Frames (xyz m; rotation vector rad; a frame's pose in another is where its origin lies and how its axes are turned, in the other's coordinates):
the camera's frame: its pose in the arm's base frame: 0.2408 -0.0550 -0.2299 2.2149 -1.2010 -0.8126
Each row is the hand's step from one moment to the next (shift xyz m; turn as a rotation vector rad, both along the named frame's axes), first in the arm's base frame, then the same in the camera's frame.
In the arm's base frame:
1: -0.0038 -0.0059 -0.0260 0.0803 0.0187 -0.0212
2: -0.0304 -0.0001 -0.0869 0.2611 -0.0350 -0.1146
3: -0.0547 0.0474 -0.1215 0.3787 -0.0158 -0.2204
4: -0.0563 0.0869 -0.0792 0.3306 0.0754 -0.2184
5: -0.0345 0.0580 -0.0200 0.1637 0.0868 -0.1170
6: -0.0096 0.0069 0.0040 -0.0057 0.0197 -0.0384
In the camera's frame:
1: 0.0104 -0.0121 0.0217 0.0246 -0.0688 -0.0437
2: 0.0101 -0.0399 0.0823 0.1746 -0.2065 -0.0970
3: -0.0320 -0.0723 0.1172 0.2376 -0.3525 -0.1072
4: -0.0780 -0.0631 0.0833 0.1378 -0.3689 -0.0874
5: -0.0595 -0.0222 0.0303 0.0281 -0.2129 -0.0437
6: -0.0112 0.0047 0.0030 -0.0091 -0.0318 0.0283

